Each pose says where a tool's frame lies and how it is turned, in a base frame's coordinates. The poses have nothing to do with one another.
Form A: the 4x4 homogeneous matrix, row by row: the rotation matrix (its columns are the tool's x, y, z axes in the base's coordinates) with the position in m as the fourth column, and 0 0 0 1 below. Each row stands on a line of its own.
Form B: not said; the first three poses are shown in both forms.
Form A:
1:
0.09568, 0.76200, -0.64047, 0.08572
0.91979, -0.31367, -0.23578, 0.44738
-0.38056, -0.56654, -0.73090, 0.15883
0, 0, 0, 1
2:
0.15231, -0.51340, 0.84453, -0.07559
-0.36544, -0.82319, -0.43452, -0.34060
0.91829, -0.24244, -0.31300, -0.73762
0, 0, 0, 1
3:
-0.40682, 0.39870, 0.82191, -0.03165
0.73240, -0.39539, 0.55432, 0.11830
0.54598, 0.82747, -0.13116, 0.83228
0, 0, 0, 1
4:
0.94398, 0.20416, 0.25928, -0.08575
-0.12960, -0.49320, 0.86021, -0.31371
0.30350, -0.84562, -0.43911, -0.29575
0, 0, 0, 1
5:
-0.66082, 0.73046, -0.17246, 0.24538
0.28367, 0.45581, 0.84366, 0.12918
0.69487, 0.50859, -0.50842, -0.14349
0, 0, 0, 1
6:
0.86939, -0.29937, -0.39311, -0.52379
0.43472, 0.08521, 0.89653, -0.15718
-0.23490, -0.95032, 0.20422, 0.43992
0, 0, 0, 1
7:
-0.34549, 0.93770, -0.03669, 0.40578
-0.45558, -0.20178, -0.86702, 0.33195
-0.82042, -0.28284, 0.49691, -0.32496
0, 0, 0, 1
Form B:
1: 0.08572, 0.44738, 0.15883, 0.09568, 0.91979, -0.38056, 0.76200, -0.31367, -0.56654
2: -0.07559, -0.34060, -0.73762, 0.15231, -0.36544, 0.91829, -0.51340, -0.82319, -0.24244
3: -0.03165, 0.11830, 0.83228, -0.40682, 0.73240, 0.54598, 0.39870, -0.39539, 0.82747
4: -0.08575, -0.31371, -0.29575, 0.94398, -0.12960, 0.30350, 0.20416, -0.49320, -0.84562
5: 0.24538, 0.12918, -0.14349, -0.66082, 0.28367, 0.69487, 0.73046, 0.45581, 0.50859
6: -0.52379, -0.15718, 0.43992, 0.86939, 0.43472, -0.23490, -0.29937, 0.08521, -0.95032
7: 0.40578, 0.33195, -0.32496, -0.34549, -0.45558, -0.82042, 0.93770, -0.20178, -0.28284
